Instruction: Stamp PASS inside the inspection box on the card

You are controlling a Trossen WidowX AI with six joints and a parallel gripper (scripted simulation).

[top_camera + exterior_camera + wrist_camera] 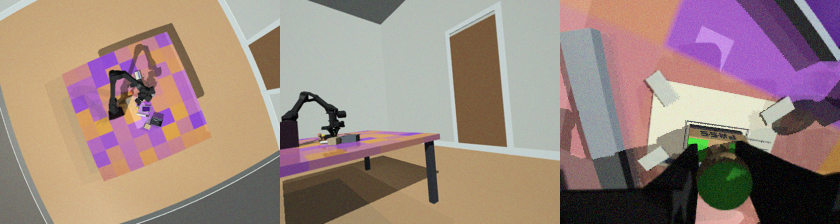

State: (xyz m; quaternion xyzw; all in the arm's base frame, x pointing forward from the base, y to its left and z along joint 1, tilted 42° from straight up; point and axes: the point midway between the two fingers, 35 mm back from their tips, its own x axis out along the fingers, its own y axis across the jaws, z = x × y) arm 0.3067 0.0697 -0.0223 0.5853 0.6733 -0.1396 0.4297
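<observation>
The green stamp lies right at my gripper tip. Round my gripper tip: white card (3 cm below); blue stamp (10 cm to the left, 3 cm ahead); grey ruler (8 cm ahead, 2 cm to the left, 2 cm below).
</observation>
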